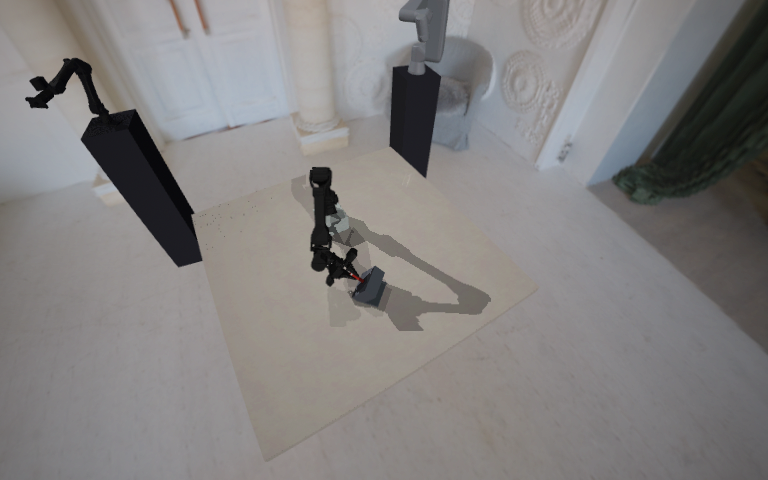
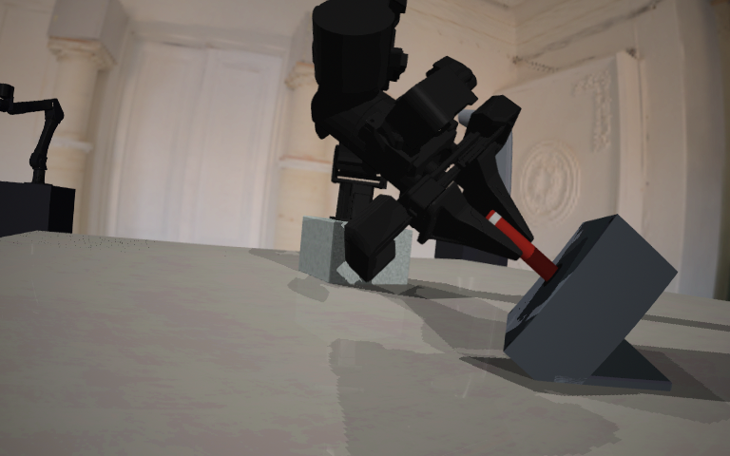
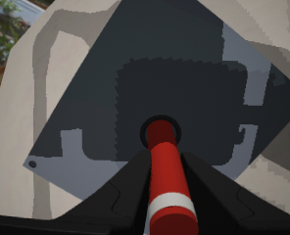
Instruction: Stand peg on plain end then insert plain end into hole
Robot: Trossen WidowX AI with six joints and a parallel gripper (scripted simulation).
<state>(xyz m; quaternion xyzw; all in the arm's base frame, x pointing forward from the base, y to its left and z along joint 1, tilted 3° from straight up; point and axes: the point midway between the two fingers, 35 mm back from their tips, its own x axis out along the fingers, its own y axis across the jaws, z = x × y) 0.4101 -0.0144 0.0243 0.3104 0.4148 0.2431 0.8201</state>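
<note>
My gripper tip is now 30 mm short of the dark sloped panel, 40 mm to the right of it and 30 mm above it. Also, from my gripper tip: panel foot: 40 mm ahead, 50 mm to the left, 80 mm below; red peg: 10 mm behind, 10 mm to the right, 10 mm above.
</note>
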